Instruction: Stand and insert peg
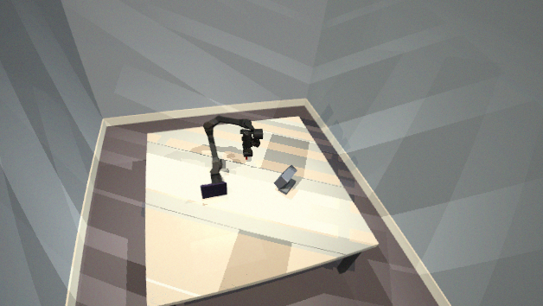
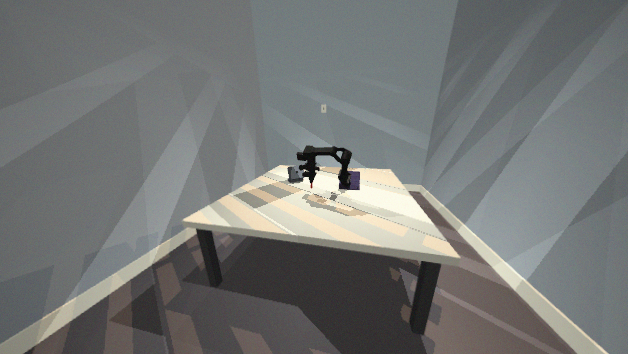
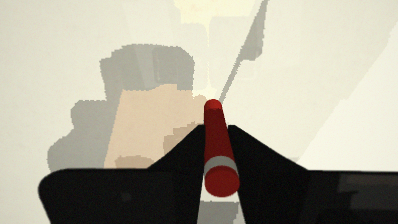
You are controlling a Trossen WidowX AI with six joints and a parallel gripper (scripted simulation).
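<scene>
The sloped panel lies 250 mm to the right of my gripper tip and 200 mm ahead of it. Also, from my gripper tip: red peg (20 mm above).
</scene>
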